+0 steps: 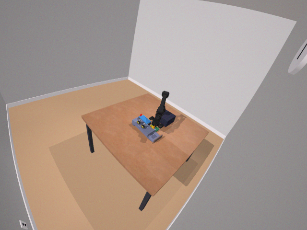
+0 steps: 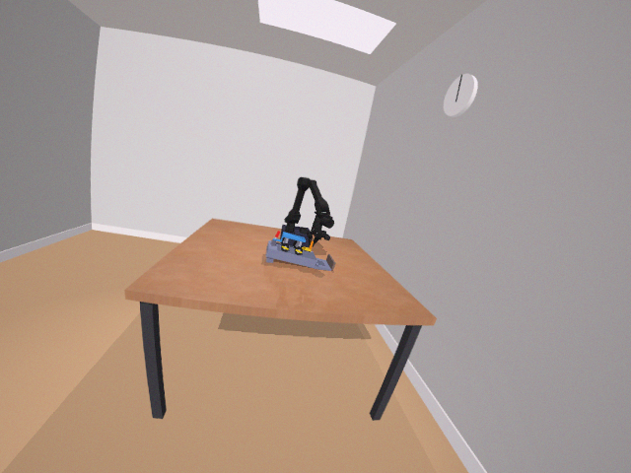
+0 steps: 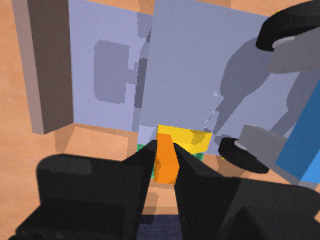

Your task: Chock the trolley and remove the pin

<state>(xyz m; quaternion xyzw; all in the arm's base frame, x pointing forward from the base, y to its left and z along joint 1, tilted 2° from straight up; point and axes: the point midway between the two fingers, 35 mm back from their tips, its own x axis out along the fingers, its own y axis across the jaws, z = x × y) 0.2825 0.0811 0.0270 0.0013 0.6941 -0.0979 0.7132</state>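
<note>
Right now the red-headed stop pin is 22 cm to the right of my gripper tip, 4 cm above it and 1 cm ahead of it. Also, from my gripper tip: green tray: 10 cm below, 7 cm behind, 2 cm to the right; yellow chock: 2 cm to the right, 1 cm below; grey ramp: 12 cm to the right, 4 cm below, 4 cm ahead.
</note>
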